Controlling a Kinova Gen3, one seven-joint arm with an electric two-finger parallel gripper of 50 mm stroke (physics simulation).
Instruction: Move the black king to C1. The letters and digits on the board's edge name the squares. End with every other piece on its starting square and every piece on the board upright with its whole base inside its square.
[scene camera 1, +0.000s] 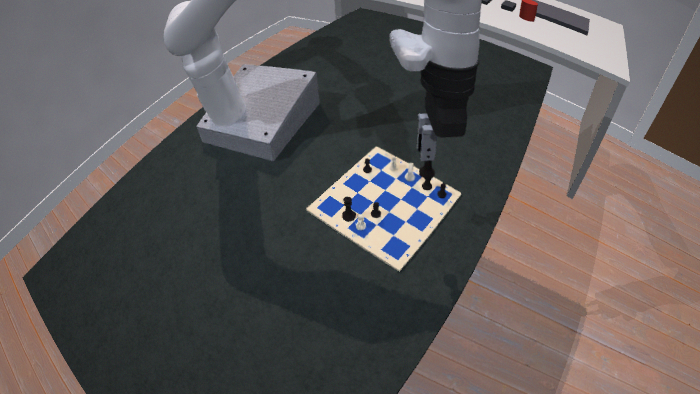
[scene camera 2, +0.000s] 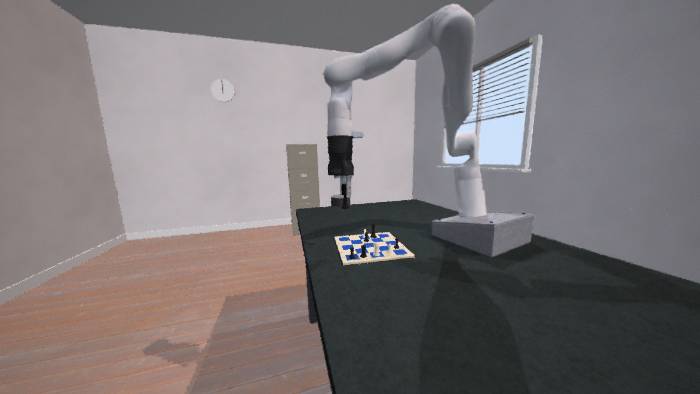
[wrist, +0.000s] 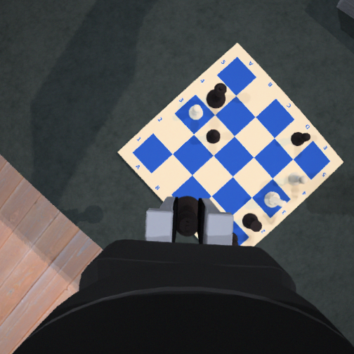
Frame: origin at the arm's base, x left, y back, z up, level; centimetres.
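Seen in the pictures: gripper, fingertip midpoint: (scene camera 1: 425, 154) (scene camera 2: 346, 194); arm's base, origin of the base link: (scene camera 1: 228, 112) (scene camera 2: 472, 215).
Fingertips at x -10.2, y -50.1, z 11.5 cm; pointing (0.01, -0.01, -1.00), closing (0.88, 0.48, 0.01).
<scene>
Offsets run from my fingertips to a thing's top centre. "*": to the spot under its first point. Level surfaces: height alone.
My gripper (scene camera 1: 426, 156) (scene camera 2: 345, 189) (wrist: 187, 213) is shut on the black king @(dy -0.5, dx +0.3, dz +2.1 cm) (scene camera 1: 426, 171) (scene camera 2: 345, 202) (wrist: 188, 225), which hangs roughly upright above the chessboard (scene camera 1: 399, 266) (scene camera 2: 345, 262) (wrist: 237, 49). The blue square C1 @(* dy -0.2, dx +0.9, dz -17.6 cm) (scene camera 1: 419, 220) (wrist: 187, 192) bears no piece in scene camera 1; the fingers partly hide it in the wrist view. Black pieces stand on A4 @(dy +12.3, dx -2.9, dz -12.4 cm) (scene camera 1: 348, 214) (wrist: 216, 98), B3 @(dy +7.9, dx -0.6, dz -14.5 cm) (scene camera 1: 376, 210) (wrist: 213, 136), D5 @(dy +13.7, dx +9.2, dz -14.5 cm) (scene camera 1: 367, 167) (wrist: 299, 139), E2 @(dy +0.9, dx +9.5, dz -14.3 cm) (scene camera 1: 427, 185) (wrist: 251, 221) and E1 @(dy -2.5, dx +8.7, dz -14.5 cm) (scene camera 1: 442, 191). White pieces stand on A3 @(dy +9.4, dx -4.2, dz -14.5 cm) (scene camera 1: 361, 224) (wrist: 195, 112), E3 @(dy +4.9, dx +10.4, dz -13.7 cm) (scene camera 1: 410, 173) (wrist: 272, 199) and E4 @(dy +9.0, dx +11.7, dz -14.5 cm) (scene camera 1: 393, 164) (wrist: 296, 178).
The board lies on a dark table top @(dz -18.3 cm) (scene camera 1: 165, 260) (scene camera 2: 380, 320). The grey robot base (scene camera 1: 280, 100) (scene camera 2: 485, 232) stands on the same table beside the board. A white side table (scene camera 1: 600, 52) with a red cylinder (scene camera 1: 528, 10) is at the back right in scene camera 1.
</scene>
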